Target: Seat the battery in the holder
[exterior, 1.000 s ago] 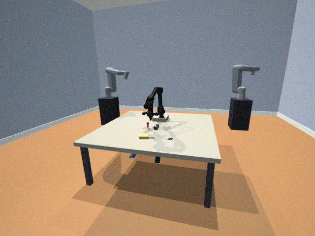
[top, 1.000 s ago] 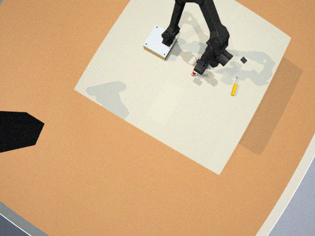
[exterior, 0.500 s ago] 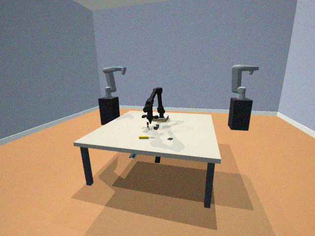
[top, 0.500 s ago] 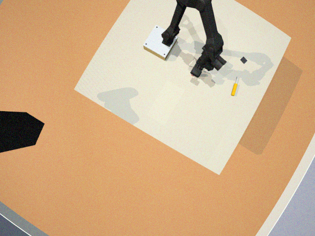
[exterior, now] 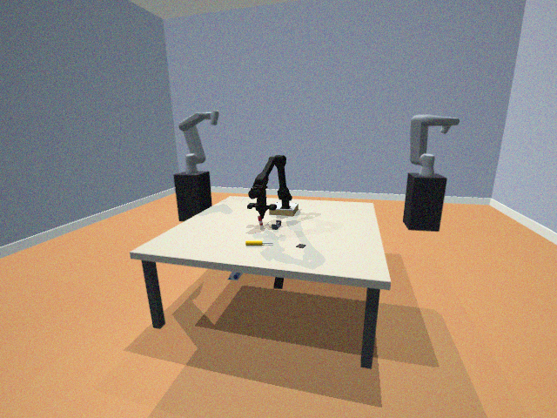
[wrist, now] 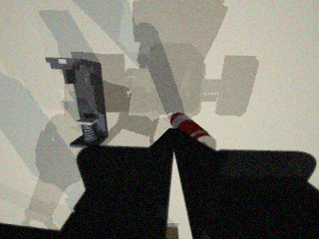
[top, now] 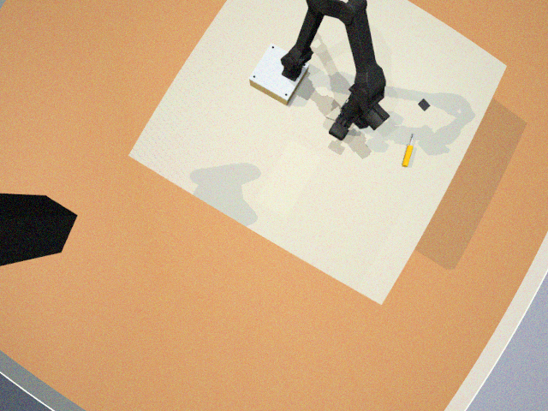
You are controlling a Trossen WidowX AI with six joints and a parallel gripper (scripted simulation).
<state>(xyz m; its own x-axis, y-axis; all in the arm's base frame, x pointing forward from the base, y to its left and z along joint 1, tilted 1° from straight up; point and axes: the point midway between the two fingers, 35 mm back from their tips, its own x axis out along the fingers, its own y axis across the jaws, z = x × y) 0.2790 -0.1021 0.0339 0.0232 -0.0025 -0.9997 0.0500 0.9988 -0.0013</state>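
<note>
Now: gripper tip 2 cm to the left of the battery and 1 cm above it. Round my gripper tip: yellow-handled screwdriver 32 cm ahead, 8 cm to the left, 3 cm below.
</note>
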